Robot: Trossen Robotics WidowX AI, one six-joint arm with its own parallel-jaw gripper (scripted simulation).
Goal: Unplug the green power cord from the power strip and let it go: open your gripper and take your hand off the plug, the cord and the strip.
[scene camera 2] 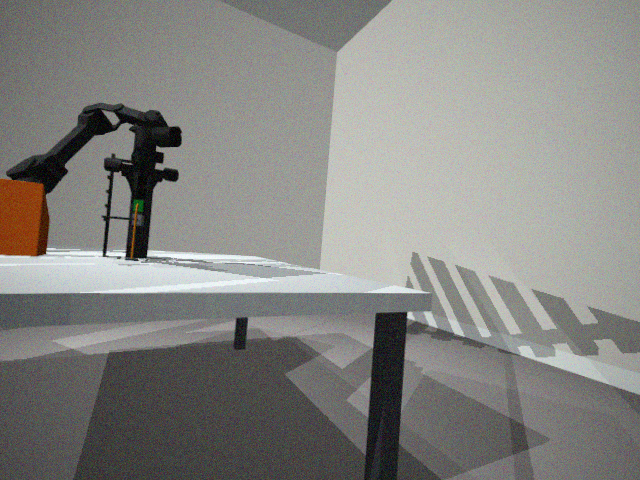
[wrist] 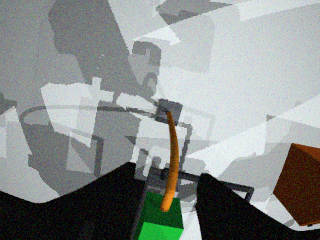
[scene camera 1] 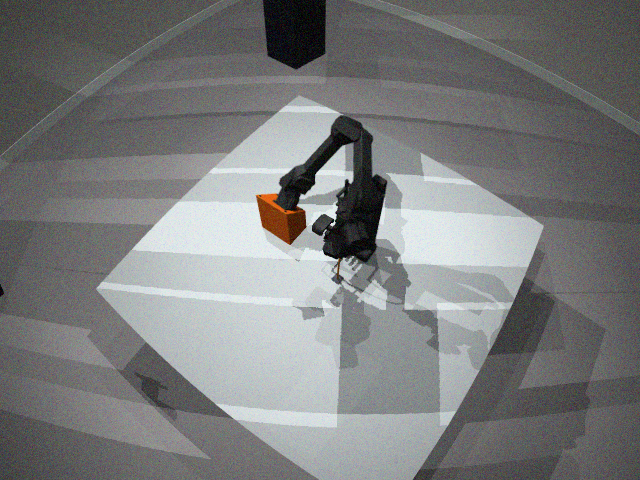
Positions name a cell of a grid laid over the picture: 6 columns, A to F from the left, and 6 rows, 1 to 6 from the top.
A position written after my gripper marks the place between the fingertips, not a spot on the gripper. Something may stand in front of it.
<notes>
In view: my gripper (scene camera 2: B3).
My gripper shows as well in the wrist view (wrist: D5) and in scene camera 1 (scene camera 1: D4).
</notes>
